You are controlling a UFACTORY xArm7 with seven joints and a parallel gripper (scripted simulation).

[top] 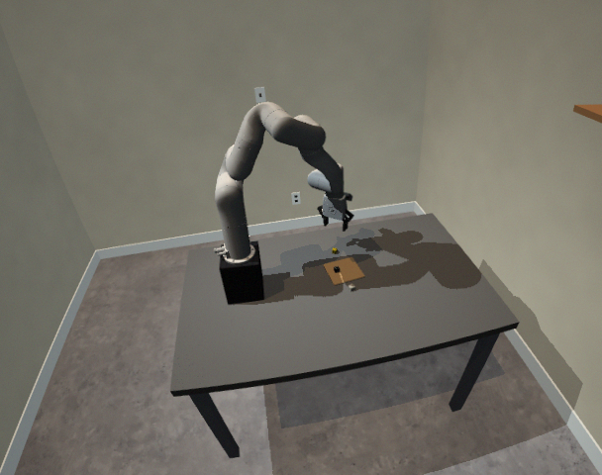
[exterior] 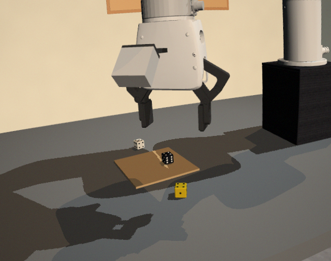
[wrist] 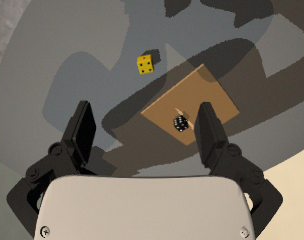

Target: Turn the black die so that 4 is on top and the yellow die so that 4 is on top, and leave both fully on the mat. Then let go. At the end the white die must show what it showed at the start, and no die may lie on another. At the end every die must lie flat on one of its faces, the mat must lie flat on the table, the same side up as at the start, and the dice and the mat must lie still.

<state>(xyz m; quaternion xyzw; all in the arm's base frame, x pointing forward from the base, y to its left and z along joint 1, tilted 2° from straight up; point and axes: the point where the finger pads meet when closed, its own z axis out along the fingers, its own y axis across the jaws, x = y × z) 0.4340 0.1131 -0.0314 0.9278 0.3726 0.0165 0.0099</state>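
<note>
Right now the yellow die is 10 mm behind my hand, 10 mm to the right of it and 130 mm below it. The rest, counted from my hand: tan mat 20 mm behind, 140 mm to the right, 140 mm below; black die 50 mm behind, 140 mm to the right, 130 mm below; white die 30 mm behind, 260 mm to the right, 130 mm below.
</note>
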